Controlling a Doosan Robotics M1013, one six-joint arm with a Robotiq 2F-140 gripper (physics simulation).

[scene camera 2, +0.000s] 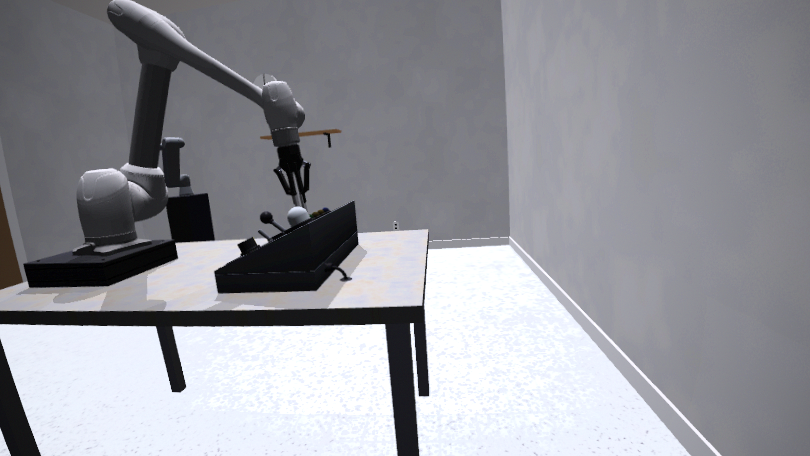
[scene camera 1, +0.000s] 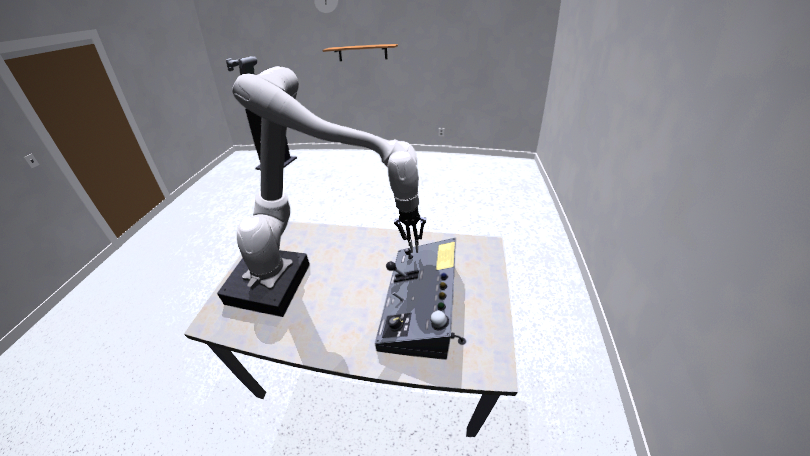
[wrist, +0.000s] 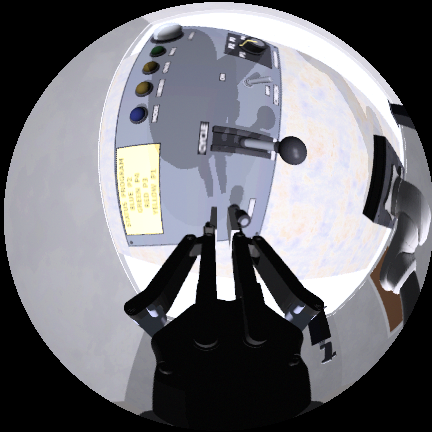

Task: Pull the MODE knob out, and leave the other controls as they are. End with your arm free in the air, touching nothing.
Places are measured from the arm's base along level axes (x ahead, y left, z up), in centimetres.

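Pixels of known places: gripper, between the fingertips: (scene camera 1: 414,250) (wrist: 221,215); arm's base, origin of its link: (scene camera 2: 113,249) (scene camera 1: 268,270) (wrist: 392,193).
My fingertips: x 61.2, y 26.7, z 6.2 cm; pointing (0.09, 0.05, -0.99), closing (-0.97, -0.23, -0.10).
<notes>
Ahead of a thing's pixels: the offset from my fingertips to its top centre. "spot": to the spot under its first point.
The grey control panel (scene camera 1: 420,300) (scene camera 2: 289,254) (wrist: 182,200) slopes on the table. A small knob on a short stem {spot: dy -0.5, dx -3.1, dz -0.9 cm} (scene camera 1: 407,251) (wrist: 243,219) stands near its far end; its label is too small to read. A label by the blue round control {spot: dy -12.2, dx +14.6, dz +2.6 cm} (wrist: 138,114) seems to read MODE. My gripper (scene camera 1: 414,250) (scene camera 2: 300,203) (wrist: 221,215) points down at the panel's far end, its fingers nearly together with a narrow gap and nothing between them. In the wrist view the small knob is outside the gap, right beside the right finger; whether they touch is unclear.
The ball-topped CYCLE lever {dy -12.2, dx -6.2, dz +2.6 cm} (scene camera 1: 391,265) (scene camera 2: 266,216) (wrist: 292,150) stands near the fingers. A toggle {dy -23.2, dx +0.5, dz -1.1 cm} (wrist: 258,80), a rotary selector {dy -34.9, dx +3.5, dz -1.2 cm} (scene camera 1: 395,322) (wrist: 253,46), a white dome {spot: dy -34.7, dx +18.9, dz +5.4 cm} (scene camera 1: 438,318) (scene camera 2: 297,215) (wrist: 168,32) and a yellow note {spot: dy -0.9, dx +13.9, dz +1.2 cm} (scene camera 1: 446,256) (wrist: 140,189) are on the panel.
</notes>
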